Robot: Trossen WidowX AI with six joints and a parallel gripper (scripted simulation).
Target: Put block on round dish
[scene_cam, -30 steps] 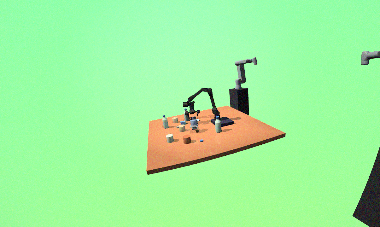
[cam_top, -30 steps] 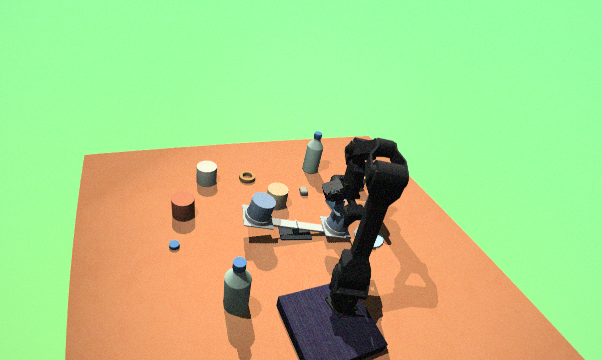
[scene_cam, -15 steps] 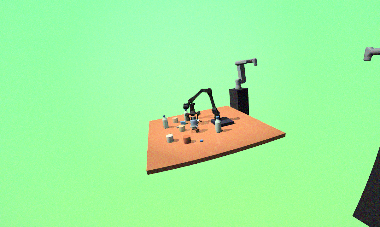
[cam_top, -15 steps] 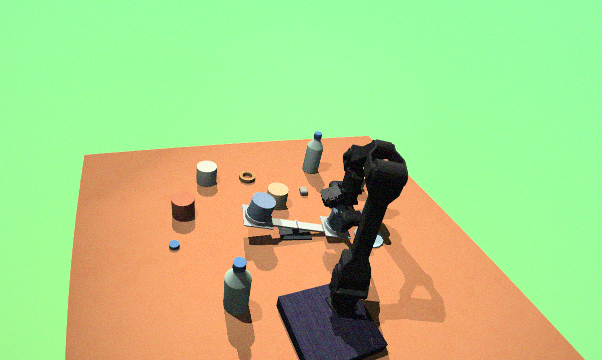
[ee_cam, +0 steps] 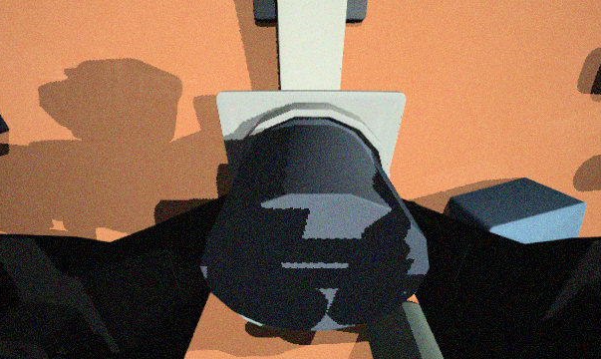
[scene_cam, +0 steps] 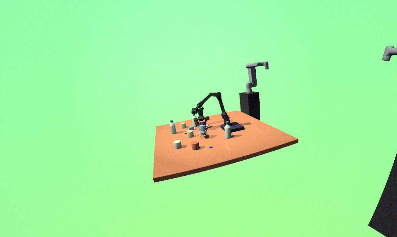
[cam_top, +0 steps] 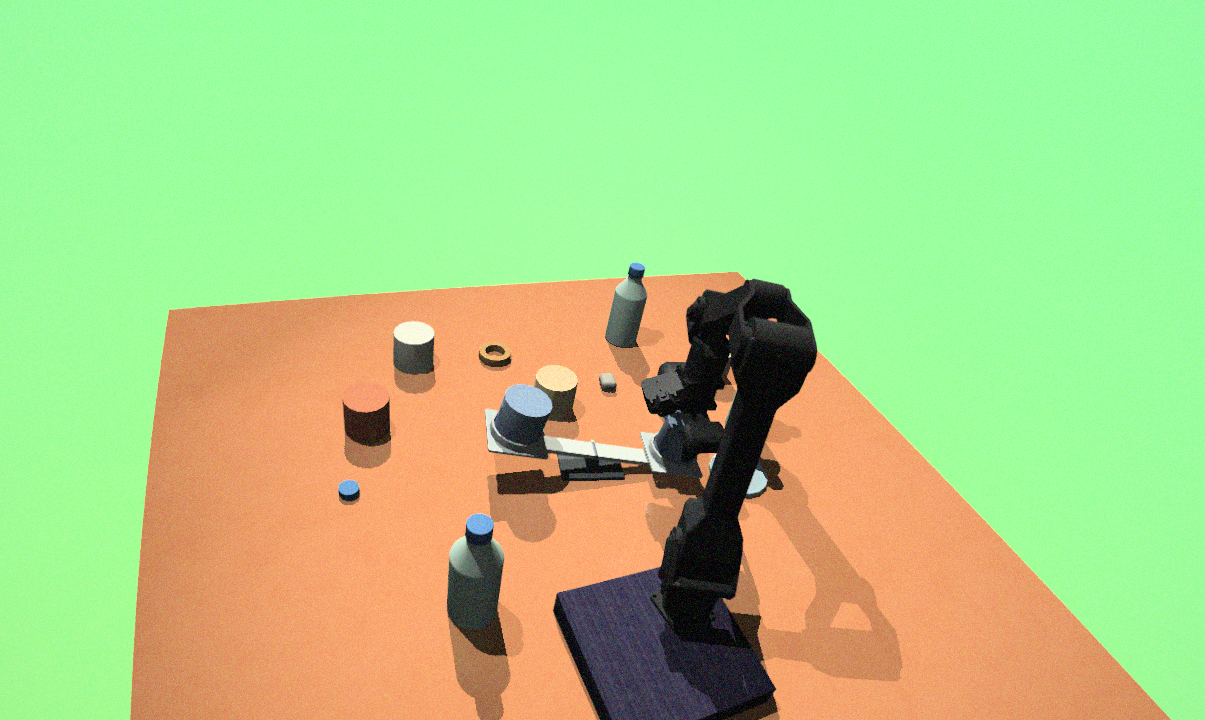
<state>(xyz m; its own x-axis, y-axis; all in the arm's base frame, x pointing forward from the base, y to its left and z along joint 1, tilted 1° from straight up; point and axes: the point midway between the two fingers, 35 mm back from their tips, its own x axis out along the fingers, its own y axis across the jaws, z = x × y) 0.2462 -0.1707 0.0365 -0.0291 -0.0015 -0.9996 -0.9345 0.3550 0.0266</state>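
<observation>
My gripper tip is 1 cm above the green block. From my gripper tip the other things lie so: round dish 6 cm behind, 10 cm to the right, 4 cm below; balance beam 5 cm ahead, 13 cm to the left, 1 cm below; balance 5 cm ahead, 13 cm to the left, 2 cm below.
</observation>
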